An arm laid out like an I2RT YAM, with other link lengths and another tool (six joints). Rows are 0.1 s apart.
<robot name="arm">
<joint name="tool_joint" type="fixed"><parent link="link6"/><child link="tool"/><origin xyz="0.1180 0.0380 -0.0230" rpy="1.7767 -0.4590 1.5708"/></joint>
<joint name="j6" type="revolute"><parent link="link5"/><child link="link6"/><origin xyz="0.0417 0.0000 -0.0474" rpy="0.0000 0.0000 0.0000"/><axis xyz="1 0 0"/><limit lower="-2.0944" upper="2.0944"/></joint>
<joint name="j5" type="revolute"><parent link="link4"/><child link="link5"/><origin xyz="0.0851 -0.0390 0.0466" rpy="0.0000 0.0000 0.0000"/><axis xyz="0 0 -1"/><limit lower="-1.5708" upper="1.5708"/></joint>
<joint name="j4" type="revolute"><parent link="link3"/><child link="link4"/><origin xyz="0.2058 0.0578 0.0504" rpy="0.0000 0.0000 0.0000"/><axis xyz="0 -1 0"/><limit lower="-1.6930" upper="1.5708"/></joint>
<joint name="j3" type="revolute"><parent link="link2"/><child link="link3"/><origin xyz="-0.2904 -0.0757 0.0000" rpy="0.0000 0.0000 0.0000"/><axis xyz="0 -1 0"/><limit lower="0.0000" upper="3.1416"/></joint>
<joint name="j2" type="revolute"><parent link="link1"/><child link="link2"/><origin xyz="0.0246 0.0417 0.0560" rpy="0.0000 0.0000 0.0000"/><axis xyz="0 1 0"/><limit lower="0.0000" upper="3.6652"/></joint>
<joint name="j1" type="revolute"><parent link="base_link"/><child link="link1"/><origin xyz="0.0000 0.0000 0.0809" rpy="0.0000 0.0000 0.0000"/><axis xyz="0 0 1"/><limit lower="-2.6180" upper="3.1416"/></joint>
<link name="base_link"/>
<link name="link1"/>
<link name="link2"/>
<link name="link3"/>
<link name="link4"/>
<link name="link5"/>
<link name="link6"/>
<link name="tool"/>
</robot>
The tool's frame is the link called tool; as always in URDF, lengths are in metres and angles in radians.
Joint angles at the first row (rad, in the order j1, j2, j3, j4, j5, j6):
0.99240, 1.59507, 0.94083, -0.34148, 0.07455, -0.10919
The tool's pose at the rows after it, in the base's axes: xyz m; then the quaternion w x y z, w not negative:
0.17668, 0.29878, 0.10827, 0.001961, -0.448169, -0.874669, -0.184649
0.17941, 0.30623, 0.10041, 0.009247, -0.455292, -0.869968, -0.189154
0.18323, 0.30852, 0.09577, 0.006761, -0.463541, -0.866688, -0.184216
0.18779, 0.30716, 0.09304, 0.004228, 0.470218, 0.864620, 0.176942
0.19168, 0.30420, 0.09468, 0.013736, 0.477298, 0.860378, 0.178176
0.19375, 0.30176, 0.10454, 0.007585, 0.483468, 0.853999, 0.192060
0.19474, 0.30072, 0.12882, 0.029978, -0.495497, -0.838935, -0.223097
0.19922, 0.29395, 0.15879, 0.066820, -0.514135, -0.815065, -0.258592
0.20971, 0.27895, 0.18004, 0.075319, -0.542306, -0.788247, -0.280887
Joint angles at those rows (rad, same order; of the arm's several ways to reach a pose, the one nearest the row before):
0.99267, 1.65676, 0.94954, -0.30297, 0.03430, -0.08159
0.99248, 1.69160, 0.94076, -0.25271, 0.02620, -0.06012
0.99114, 1.71634, 0.95196, -0.24959, 0.03732, -0.04721
0.98981, 1.72993, 0.96482, -0.26214, 0.06308, -0.04411
0.98544, 1.72177, 0.96352, -0.26541, 0.08425, -0.03914
0.96915, 1.68773, 0.95725, -0.26669, 0.06830, -0.03165
0.92503, 1.62338, 0.96286, -0.28249, -0.01694, -0.00217
0.86151, 1.54524, 0.97234, -0.30812, -0.10571, 0.03775
0.79539, 1.48085, 0.98075, -0.34236, -0.13520, 0.07121

